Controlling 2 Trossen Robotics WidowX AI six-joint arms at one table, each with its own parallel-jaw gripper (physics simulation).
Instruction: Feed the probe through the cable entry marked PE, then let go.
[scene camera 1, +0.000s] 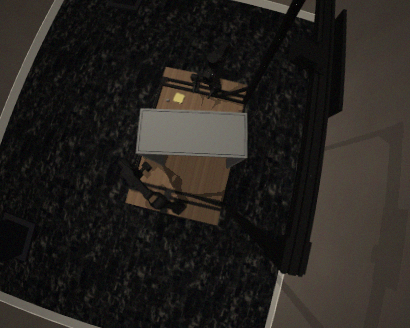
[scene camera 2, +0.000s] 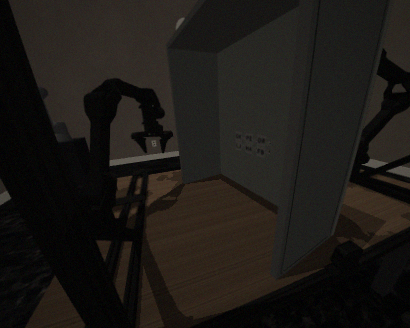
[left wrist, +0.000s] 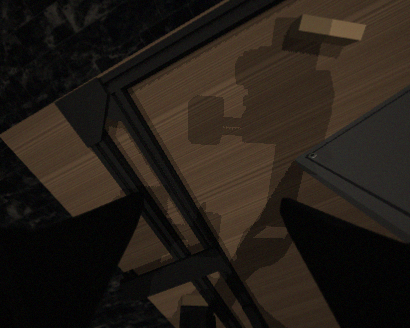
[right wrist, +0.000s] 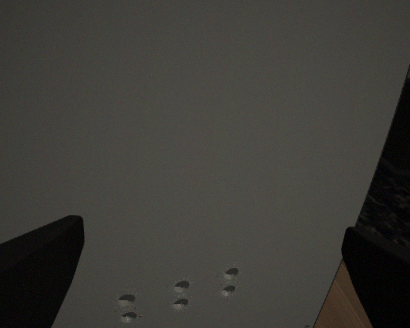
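Where they show: left gripper, fingertip midpoint: (scene camera 1: 143, 175) (scene camera 2: 154, 153) (left wrist: 213, 201); right gripper, fingertip midpoint: (scene camera 1: 200, 96) (right wrist: 217, 235); left arm's base at its link origin: (scene camera 1: 181, 207) (left wrist: 196, 316).
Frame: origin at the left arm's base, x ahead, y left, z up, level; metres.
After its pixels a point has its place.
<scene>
The grey panel housing (scene camera 1: 192, 133) (scene camera 2: 252, 95) stands across the wooden table. Its inner wall carries small labelled entries, and PE (scene camera 2: 249, 138) @(x 0.422, y 0.317, z 0.196 m) is in the upper row, in the middle. The right wrist view shows several holes (right wrist: 181, 286) @(x 0.446, y 0.306, z 0.182 m) in the panel, their labels out of sight. My left gripper (scene camera 1: 145, 168) @(x -0.011, y 0.349, z 0.126 m) (scene camera 2: 153, 142) (left wrist: 213, 201) @(x -0.011, y 0.349, z 0.126 m) is open and empty, pointing down over the table beside the housing. My right gripper (scene camera 1: 205, 86) (right wrist: 217, 235) @(x 0.596, y 0.378, z 0.406 m) is open and empty, facing the panel from its other side. I cannot pick out the probe in any view.
A yellow block (scene camera 1: 178, 98) @(x 0.610, y 0.657, z -0.009 m) lies beyond the housing, with a tiny grey object (scene camera 1: 167, 100) @(x 0.532, y 0.710, z -0.007 m) beside it. A tan block (left wrist: 332, 27) @(x 0.108, y 0.492, z 0.004 m) shows at the upper right of the left wrist view. Dark rails (left wrist: 167, 185) @(x -0.061, y 0.291, z 0.001 m) cross the table, and a dark beam (scene camera 2: 40, 165) @(x 0.254, y -0.211, z 0.282 m) stands in front.
</scene>
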